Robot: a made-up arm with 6 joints.
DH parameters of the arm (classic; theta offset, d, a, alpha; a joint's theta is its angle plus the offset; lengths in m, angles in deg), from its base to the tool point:
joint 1: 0 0.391 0 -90
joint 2: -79.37 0 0.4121 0
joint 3: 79.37 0 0.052 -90
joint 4: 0 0.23 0 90
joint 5: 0 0 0.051 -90
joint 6: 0 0.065 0 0
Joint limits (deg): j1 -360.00..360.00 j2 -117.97..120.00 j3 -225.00..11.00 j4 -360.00..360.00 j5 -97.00..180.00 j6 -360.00..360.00
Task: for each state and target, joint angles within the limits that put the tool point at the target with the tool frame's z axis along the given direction. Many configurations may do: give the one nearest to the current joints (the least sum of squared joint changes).
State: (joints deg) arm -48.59 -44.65 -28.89 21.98 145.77 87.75
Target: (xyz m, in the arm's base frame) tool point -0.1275 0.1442 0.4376 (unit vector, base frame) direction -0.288 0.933 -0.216
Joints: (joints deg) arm -25.40 -91.62 10.71 66.18 128.16 87.75
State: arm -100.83 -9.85 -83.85 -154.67 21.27 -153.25
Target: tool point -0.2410 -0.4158 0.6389 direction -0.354 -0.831 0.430
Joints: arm -120.67 16.38 -68.16 -187.63 64.07 -153.25
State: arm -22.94 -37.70 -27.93 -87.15 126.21 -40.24
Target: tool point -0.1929 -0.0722 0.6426 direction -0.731 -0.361 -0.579
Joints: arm 5.06 -75.38 -36.61 -49.47 157.15 -40.24
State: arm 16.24 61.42 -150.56 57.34 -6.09 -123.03
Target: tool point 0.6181 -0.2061 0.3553 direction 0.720 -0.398 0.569
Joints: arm -16.71 96.58 -176.06 13.85 -46.66 -123.03
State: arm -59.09 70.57 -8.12 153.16 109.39 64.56
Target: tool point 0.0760 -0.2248 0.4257 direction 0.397 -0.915 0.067
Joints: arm -77.09 38.67 10.87 162.67 142.17 64.56
